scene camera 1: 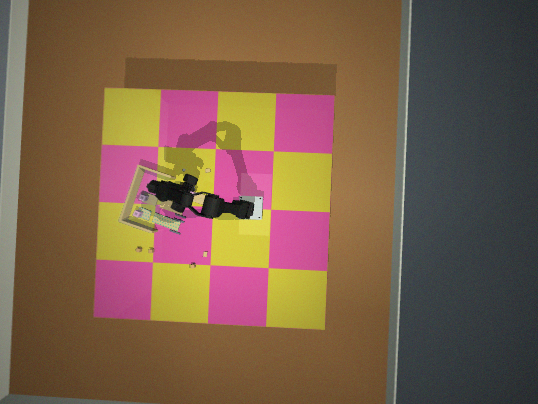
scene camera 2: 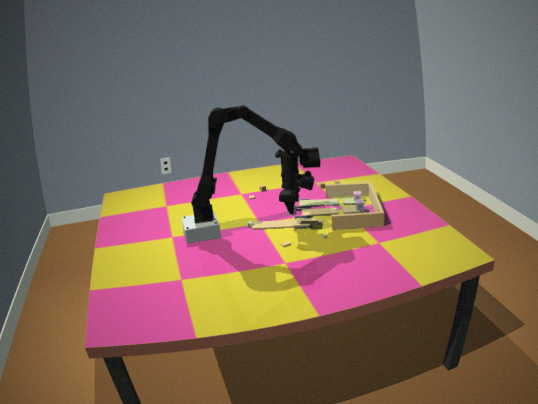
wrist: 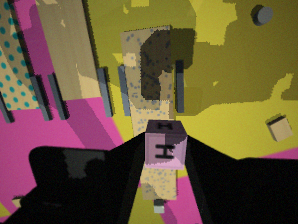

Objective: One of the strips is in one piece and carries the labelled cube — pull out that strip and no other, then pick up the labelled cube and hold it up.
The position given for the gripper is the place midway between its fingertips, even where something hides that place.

The gripper (scene camera 2: 291,211) carries a pink cube.
The gripper is seen too in the wrist view (wrist: 164,137).
